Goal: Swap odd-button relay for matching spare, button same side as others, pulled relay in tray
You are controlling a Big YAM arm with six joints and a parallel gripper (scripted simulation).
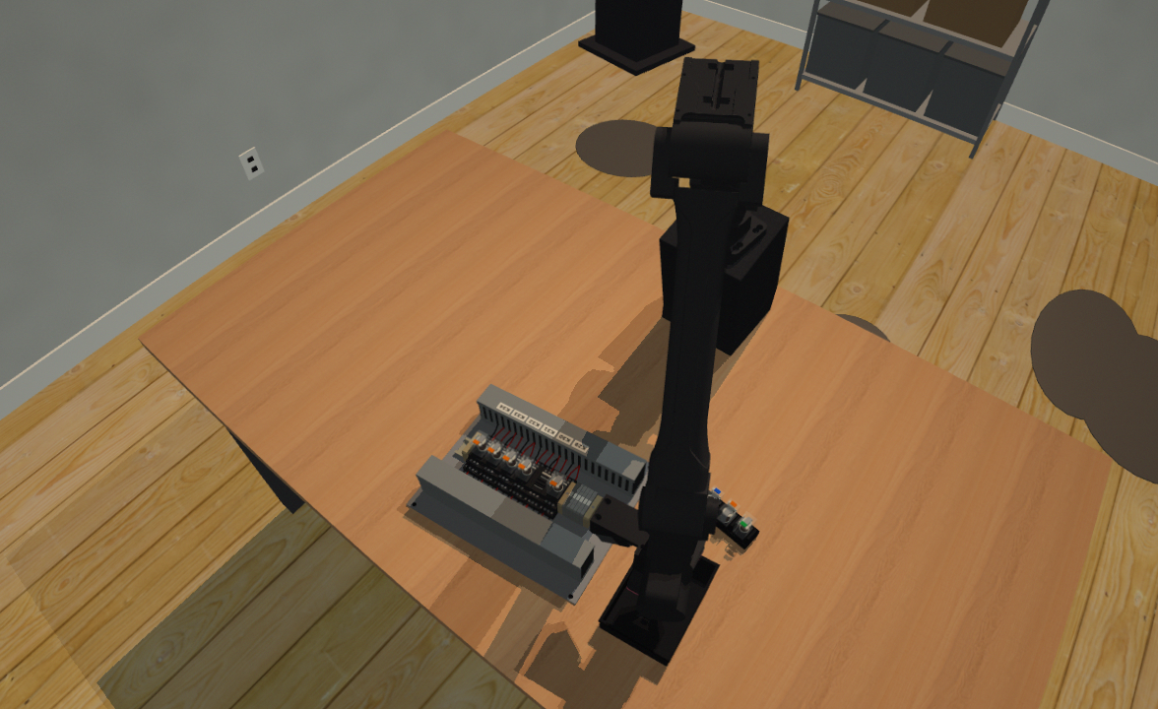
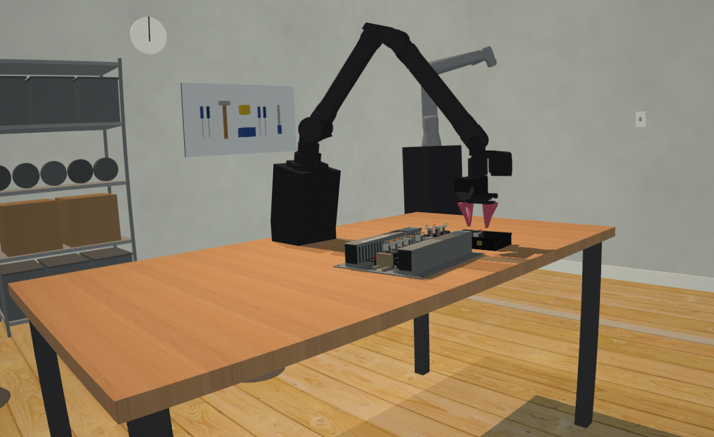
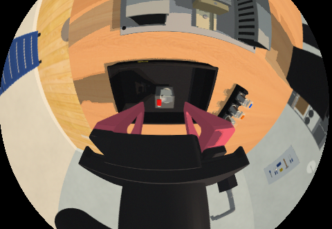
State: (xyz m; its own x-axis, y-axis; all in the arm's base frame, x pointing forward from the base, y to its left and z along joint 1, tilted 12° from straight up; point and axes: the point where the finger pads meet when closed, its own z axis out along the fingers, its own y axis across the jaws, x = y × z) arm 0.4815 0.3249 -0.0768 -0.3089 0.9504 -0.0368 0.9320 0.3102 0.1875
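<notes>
Right now my hand is 5 cm above the black tray. Also, from my hand: blue-button relay 17 cm behind, 5 cm to the right, 4 cm below; then green-button relay 17 cm behind, 4 cm below, 1 cm to the left; then black spare holder 17 cm behind, 5 cm below, 2 cm to the right.
</notes>
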